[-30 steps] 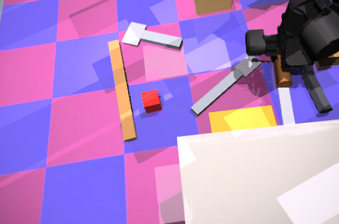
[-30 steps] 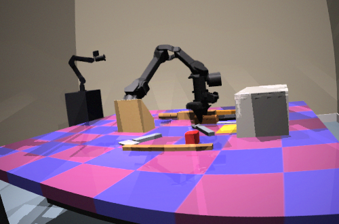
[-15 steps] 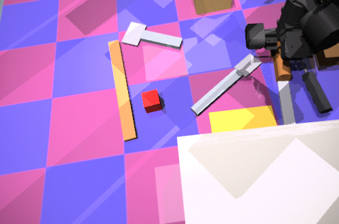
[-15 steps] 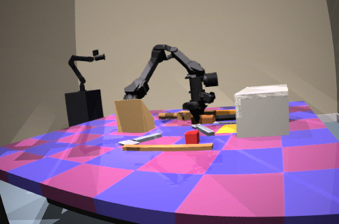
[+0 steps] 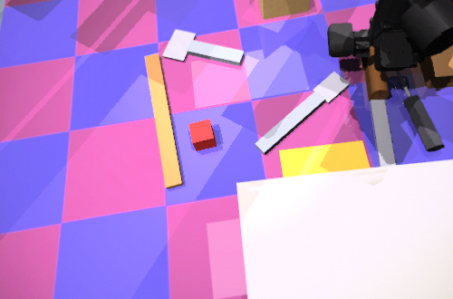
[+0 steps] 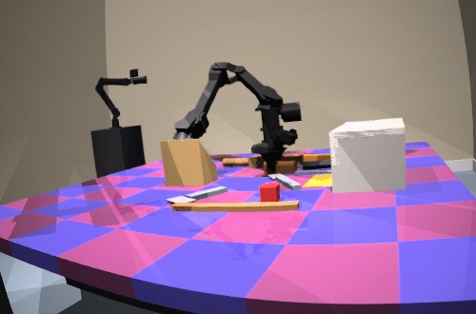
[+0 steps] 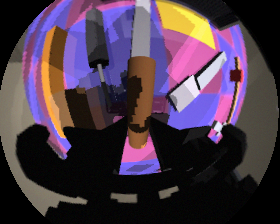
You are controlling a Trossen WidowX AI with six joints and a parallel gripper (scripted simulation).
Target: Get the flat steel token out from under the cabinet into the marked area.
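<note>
Right now the black screwdriver is 100 mm ahead of my gripper tip and 30 mm to the left of it. Also, from my gripper tip: wooden block 100 mm behind, 130 mm to the left, 10 mm above; then grey paddle-ended bar 50 mm ahead, 140 mm to the right; then red cube 60 mm ahead, 350 mm to the right, 10 mm above.
</note>
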